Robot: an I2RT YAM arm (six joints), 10 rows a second.
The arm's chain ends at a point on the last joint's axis. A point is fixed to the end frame.
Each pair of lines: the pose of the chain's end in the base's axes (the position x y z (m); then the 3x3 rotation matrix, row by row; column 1 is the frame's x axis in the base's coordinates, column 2 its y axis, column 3 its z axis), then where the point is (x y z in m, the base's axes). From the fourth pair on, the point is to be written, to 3 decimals.
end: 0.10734, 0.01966, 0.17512; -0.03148, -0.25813, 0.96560; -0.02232, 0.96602, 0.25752; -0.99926, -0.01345, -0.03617
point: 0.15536 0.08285 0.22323
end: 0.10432, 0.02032, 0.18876; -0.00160, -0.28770, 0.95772; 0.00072, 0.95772, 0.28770; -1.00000, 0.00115, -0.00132
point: 0.14892 0.08377 0.23973
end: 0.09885, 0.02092, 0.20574; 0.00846, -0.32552, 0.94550; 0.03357, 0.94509, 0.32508; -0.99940, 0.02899, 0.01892
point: 0.14037 0.08437 0.25925
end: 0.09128, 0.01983, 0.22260; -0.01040, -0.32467, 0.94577; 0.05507, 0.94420, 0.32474; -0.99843, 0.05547, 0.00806
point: 0.134 0.082 0.277
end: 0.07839, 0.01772, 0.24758; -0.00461, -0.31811, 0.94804; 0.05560, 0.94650, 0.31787; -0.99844, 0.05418, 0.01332
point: 0.121 0.080 0.302
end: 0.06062, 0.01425, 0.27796; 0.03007, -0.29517, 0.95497; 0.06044, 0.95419, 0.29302; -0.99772, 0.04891, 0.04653
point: 0.103 0.075 0.334
